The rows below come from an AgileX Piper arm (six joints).
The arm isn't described. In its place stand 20 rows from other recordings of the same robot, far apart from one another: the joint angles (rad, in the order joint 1, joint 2, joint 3, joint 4, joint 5, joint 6), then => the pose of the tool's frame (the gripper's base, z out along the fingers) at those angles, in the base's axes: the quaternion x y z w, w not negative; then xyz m.
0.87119, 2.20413, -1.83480, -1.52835, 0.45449, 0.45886 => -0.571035 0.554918 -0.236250 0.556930 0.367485 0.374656 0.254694
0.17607, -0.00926, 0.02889, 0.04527, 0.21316, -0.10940 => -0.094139 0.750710 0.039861 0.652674 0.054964 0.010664 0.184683
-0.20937, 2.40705, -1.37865, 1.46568, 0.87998, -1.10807 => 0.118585 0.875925 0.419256 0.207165 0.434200 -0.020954 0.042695
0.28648, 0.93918, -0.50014, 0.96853, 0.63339, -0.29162 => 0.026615 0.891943 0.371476 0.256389 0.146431 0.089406 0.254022
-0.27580, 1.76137, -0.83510, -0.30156, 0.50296, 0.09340 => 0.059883 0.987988 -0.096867 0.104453 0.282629 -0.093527 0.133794
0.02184, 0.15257, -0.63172, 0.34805, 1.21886, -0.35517 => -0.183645 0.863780 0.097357 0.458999 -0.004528 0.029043 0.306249
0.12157, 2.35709, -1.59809, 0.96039, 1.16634, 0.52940 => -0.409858 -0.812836 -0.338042 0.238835 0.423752 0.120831 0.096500
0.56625, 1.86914, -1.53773, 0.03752, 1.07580, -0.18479 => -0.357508 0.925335 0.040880 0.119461 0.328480 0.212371 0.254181
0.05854, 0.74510, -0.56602, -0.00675, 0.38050, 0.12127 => 0.024730 0.852576 0.044174 0.520145 0.151111 0.008628 0.300346
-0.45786, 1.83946, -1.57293, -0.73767, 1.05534, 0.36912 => 0.257108 0.891423 -0.345579 0.140836 0.332149 -0.223044 0.296272
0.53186, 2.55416, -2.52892, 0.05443, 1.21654, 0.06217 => -0.223733 0.952136 0.086189 0.189612 0.464910 0.278949 0.201736
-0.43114, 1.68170, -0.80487, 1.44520, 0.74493, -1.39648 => 0.075272 0.886136 0.268386 0.370224 0.301229 -0.071196 0.183873
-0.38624, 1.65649, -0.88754, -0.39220, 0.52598, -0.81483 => -0.349847 0.911160 -0.204546 0.074535 0.276604 -0.131337 0.177746
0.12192, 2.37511, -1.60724, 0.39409, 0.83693, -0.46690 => -0.162728 0.975035 0.142130 0.051237 0.440545 0.080120 0.063498
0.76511, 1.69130, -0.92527, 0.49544, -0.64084, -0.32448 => -0.153902 0.723380 0.176904 0.649416 0.283411 0.236278 0.249834
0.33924, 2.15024, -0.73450, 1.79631, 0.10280, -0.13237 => 0.604034 0.784364 0.138045 0.029314 0.272502 0.105813 0.012631
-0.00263, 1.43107, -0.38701, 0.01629, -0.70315, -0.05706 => -0.013387 0.790786 -0.018624 0.611663 0.249411 -0.001614 0.192889
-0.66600, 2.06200, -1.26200, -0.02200, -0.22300, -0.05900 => 0.246272 0.821336 -0.185671 0.479878 0.355391 -0.278691 0.163636
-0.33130, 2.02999, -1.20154, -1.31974, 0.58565, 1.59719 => 0.378768 0.829772 -0.264428 0.313195 0.369103 -0.178488 0.145518
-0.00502, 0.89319, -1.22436, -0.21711, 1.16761, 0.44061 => 0.202203 0.888700 -0.020002 0.411006 0.138971 -0.018728 0.429001
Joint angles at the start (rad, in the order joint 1, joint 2, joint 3, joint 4, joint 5, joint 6):
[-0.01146, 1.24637, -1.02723, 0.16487, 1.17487, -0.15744]
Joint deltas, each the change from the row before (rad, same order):
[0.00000, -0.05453, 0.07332, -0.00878, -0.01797, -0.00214]
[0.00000, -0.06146, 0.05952, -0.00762, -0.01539, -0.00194]
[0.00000, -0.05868, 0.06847, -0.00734, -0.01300, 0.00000]
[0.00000, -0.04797, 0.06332, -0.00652, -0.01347, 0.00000]
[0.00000, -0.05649, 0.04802, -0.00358, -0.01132, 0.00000]
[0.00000, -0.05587, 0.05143, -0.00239, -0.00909, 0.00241]
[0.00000, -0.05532, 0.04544, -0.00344, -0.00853, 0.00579]
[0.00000, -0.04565, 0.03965, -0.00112, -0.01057, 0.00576]
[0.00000, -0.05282, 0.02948, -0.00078, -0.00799, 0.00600]
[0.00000, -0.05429, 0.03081, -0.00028, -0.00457, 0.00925]
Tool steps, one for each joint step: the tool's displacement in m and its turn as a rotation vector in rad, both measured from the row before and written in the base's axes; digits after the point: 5 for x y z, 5 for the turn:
[-0.01551, -0.00065, -0.00820, -0.00965, 0.00085, 0.00043]
[-0.01534, -0.00054, -0.00393, -0.00861, -0.01732, 0.00068]
[-0.01569, -0.00049, -0.00795, -0.00758, -0.00299, -0.00073]
[-0.01314, -0.00045, -0.00914, -0.00671, 0.00208, -0.00075]
[-0.01269, -0.00020, -0.00425, -0.00401, -0.01965, -0.00087]
[-0.01276, -0.00009, -0.00611, -0.00197, -0.01315, -0.00305]
[-0.01169, -0.00019, -0.00528, -0.00192, -0.01767, -0.00598]
[-0.00922, -0.00004, -0.00537, 0.00045, -0.01586, -0.00652]
[-0.00906, 0.00000, -0.00224, 0.00090, -0.03063, -0.00644]
[-0.00931, 0.00006, -0.00313, 0.00292, -0.02706, -0.00900]

